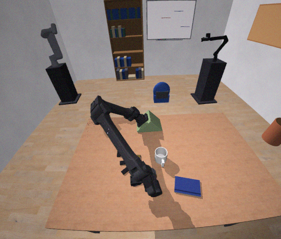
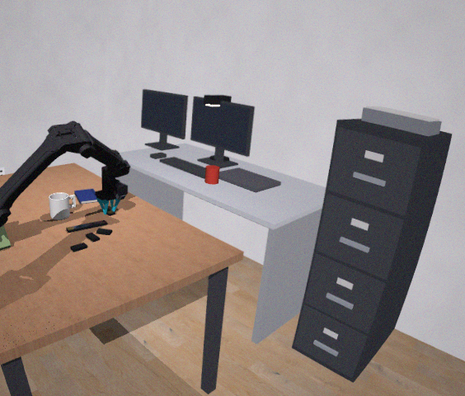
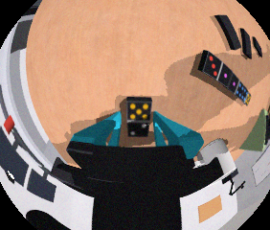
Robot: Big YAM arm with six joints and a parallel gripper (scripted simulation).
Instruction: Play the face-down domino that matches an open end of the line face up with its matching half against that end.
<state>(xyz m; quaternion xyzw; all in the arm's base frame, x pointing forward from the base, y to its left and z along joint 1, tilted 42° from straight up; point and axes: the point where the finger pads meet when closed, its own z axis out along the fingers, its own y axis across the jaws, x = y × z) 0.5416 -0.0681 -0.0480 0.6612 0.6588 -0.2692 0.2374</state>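
My gripper is now right at the domino. The rest, counted from my hand: blue book 30 mm ahead, 230 mm to the left.
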